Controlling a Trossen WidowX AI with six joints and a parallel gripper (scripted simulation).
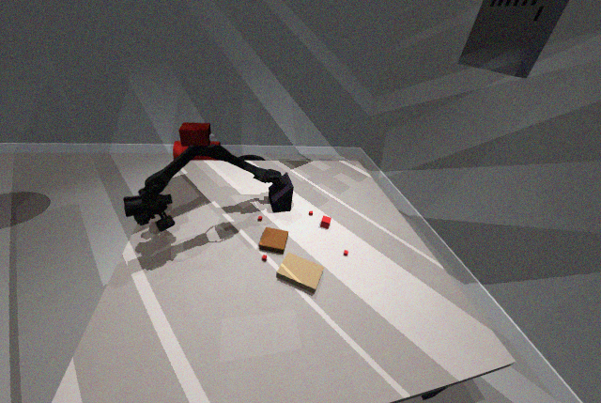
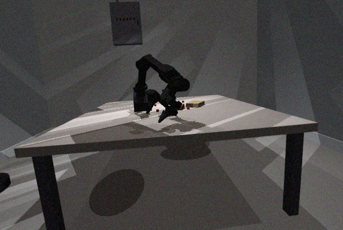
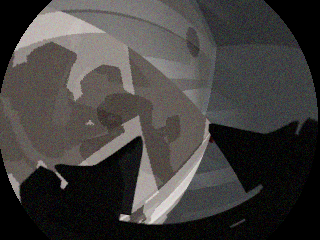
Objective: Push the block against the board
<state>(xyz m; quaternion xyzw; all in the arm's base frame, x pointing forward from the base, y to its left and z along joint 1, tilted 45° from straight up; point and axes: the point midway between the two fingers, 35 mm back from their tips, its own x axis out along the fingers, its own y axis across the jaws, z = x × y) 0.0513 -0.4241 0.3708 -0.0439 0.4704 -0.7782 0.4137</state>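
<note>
Now: the square block 230 mm ahead of my gripper tip, 470 mm to the left of it and 40 mm below it. The rest, counted from my gripper tip: board: 400 mm ahead, 530 mm to the left, 40 mm below; then red cube: 180 mm ahead, 740 mm to the left, 40 mm below.
</note>
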